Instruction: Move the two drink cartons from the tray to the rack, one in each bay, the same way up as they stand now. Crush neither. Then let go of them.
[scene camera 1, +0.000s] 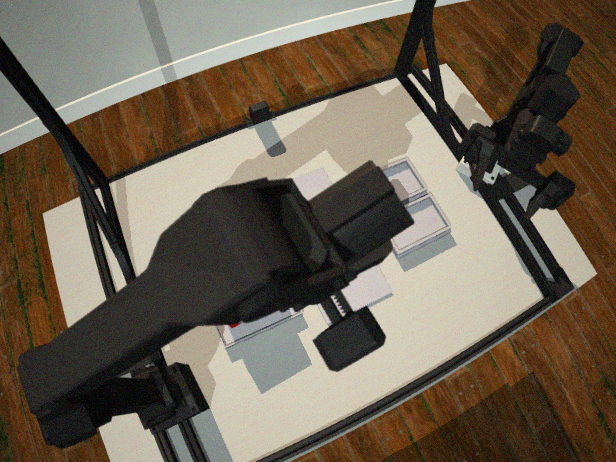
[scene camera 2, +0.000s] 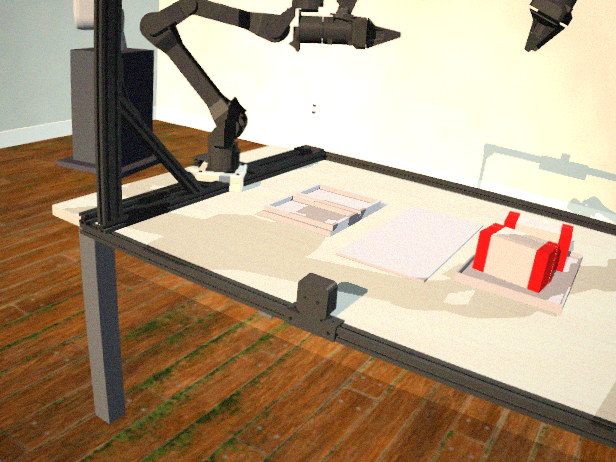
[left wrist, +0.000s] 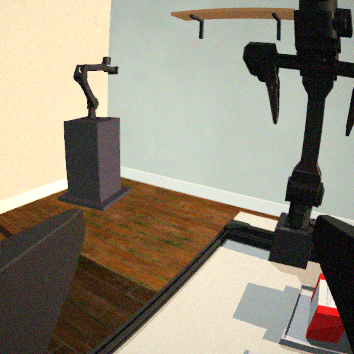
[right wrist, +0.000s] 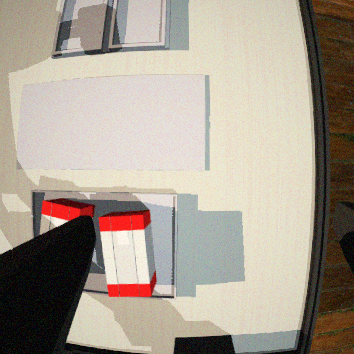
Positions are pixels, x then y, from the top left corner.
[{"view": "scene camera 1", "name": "my left gripper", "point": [501, 205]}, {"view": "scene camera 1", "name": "my right gripper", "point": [330, 282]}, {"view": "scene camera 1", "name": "pale mat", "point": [370, 285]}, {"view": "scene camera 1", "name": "tray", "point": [229, 336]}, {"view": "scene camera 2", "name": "my left gripper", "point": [398, 34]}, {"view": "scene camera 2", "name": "pale mat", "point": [416, 243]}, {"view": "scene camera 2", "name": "tray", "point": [552, 298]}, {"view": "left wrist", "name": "my left gripper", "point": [203, 225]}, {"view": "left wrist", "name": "my right gripper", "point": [310, 128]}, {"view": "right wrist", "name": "my right gripper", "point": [218, 222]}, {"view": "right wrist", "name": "pale mat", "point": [153, 121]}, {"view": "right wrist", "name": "tray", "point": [163, 206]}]
